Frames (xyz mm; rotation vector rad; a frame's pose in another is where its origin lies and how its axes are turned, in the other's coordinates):
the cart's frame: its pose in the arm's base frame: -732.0 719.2 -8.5 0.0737 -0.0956 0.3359
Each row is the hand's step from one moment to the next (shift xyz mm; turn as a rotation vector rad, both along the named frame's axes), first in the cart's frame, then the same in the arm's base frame.
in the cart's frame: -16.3 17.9 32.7 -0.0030 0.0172 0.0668
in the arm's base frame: -23.9 8.7 31.7 -0.0140 0.0093 0.0670
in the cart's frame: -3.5 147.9 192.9 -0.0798 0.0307 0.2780
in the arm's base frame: -68.1 121.1 199.5 -0.1078 -0.0215 0.2693
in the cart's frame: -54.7 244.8 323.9 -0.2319 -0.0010 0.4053
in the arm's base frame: -159.1 184.2 329.5 -0.2505 -0.1121 0.3778
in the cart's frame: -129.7 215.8 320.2 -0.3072 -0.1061 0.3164
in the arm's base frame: -219.6 132.8 316.3 -0.2791 -0.2277 0.2756
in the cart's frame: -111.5 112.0 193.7 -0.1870 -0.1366 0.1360
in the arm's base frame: -157.7 52.1 186.8 -0.1414 -0.2014 0.1075
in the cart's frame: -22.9 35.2 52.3 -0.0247 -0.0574 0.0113
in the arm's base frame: -37.5 21.1 51.5 -0.0051 -0.0631 0.0054
